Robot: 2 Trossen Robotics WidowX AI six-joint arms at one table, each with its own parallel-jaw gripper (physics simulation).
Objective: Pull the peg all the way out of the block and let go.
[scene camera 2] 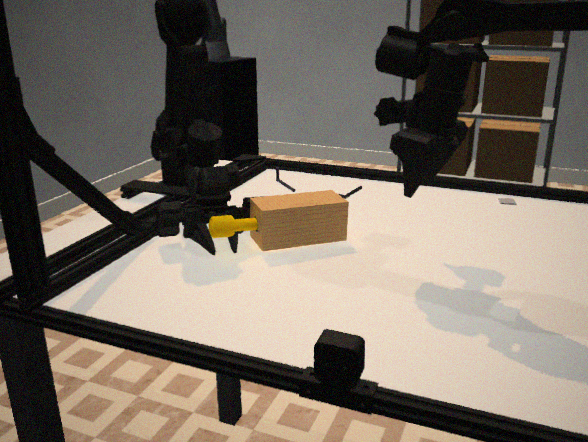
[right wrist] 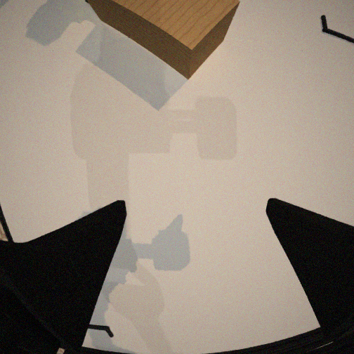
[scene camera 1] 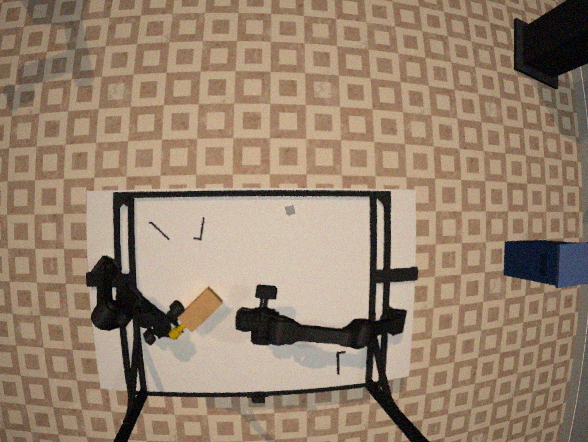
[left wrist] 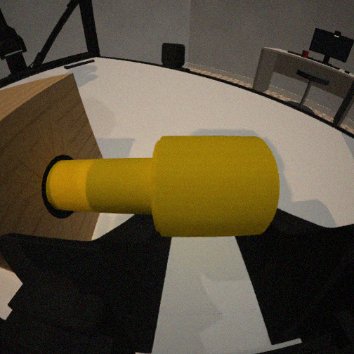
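Pixels of known places: left gripper, fingertip midpoint: [scene camera 2: 225,252] [scene camera 1: 180,335]; right gripper, fingertip midpoint: [scene camera 2: 417,189]; left arm's base, link origin: [scene camera 2: 176,184] [scene camera 1: 108,267]; right arm's base, link origin: [scene camera 1: 389,316].
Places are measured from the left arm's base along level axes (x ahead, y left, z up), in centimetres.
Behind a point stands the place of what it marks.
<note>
The yellow peg [scene camera 1: 176,332] {x 31.5, y -9.4, z 3.8 cm} [scene camera 2: 221,226] {x 32.4, y -11.5, z 2.9 cm} [left wrist: 215,182] has a thick round head and a thinner shaft. The shaft's end sits in the black-rimmed hole in the wooden block's end face, with a stretch of shaft showing outside. The wooden block [scene camera 1: 201,309] {x 36.3, y 2.4, z 5.1 cm} [scene camera 2: 305,222] {x 39.1, y 0.2, z 2.4 cm} [left wrist: 30,200] [right wrist: 192,22] appears raised above the table, its shadow lying apart from it. My left gripper [scene camera 2: 224,246] {x 33.0, y -11.5, z -1.3 cm} [left wrist: 199,195] is shut on the peg's head, which partly hides the fingertips. My right gripper [scene camera 2: 410,192] {x 52.8, y 10.9, z 8.8 cm} [right wrist: 198,206] is open and empty, above the table and apart from the block.
A black frame [scene camera 1: 250,193] {x 35.5, y 44.5, z -0.5 cm} [scene camera 2: 150,345] {x 47.1, y -32.8, z -2.6 cm} borders the white table [scene camera 1: 280,250] {x 53.1, y 31.3, z -1.9 cm} [scene camera 2: 300,300] {x 51.8, y -12.8, z -1.9 cm}. A black camera-like box [scene camera 2: 339,357] {x 68.6, y -23.0, z 2.2 cm} is mounted on its near rail. Thin black angled pieces [scene camera 1: 202,229] {x 25.7, y 26.6, z -1.4 cm} [right wrist: 340,35] and a small grey square [scene camera 1: 290,210] {x 50.5, y 45.2, z -1.6 cm} [scene camera 2: 507,201] {x 50.6, y 44.8, z -1.6 cm} show on the table.
</note>
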